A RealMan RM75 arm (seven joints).
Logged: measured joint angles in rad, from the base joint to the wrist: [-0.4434 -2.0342 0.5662 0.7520 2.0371 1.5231 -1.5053]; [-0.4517 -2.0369 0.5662 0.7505 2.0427 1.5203 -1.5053]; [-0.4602 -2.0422 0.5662 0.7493 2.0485 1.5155 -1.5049]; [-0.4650 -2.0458 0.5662 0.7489 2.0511 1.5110 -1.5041]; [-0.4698 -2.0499 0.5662 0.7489 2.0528 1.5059 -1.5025]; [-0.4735 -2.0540 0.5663 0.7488 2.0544 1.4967 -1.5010]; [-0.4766 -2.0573 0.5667 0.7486 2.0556 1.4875 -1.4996]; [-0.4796 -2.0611 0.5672 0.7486 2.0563 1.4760 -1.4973]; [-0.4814 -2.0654 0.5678 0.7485 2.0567 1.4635 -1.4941]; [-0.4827 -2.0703 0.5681 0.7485 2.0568 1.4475 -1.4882]
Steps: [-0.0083 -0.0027 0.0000 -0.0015 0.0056 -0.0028 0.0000]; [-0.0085 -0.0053 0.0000 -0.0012 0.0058 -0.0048 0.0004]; [-0.0048 -0.0036 0.0000 -0.0004 0.0026 -0.0045 0.0008]; [-0.0048 -0.0041 0.0000 0.0000 0.0017 -0.0051 0.0016]; [-0.0037 -0.0041 0.0001 -0.0001 0.0016 -0.0092 0.0015]; [-0.0031 -0.0033 0.0004 -0.0002 0.0012 -0.0092 0.0014]; [-0.0030 -0.0038 0.0005 0.0000 0.0007 -0.0115 0.0023]; [-0.0018 -0.0043 0.0006 -0.0001 0.0004 -0.0125 0.0032]; [-0.0013 -0.0049 0.0003 0.0000 0.0001 -0.0160 0.0059]
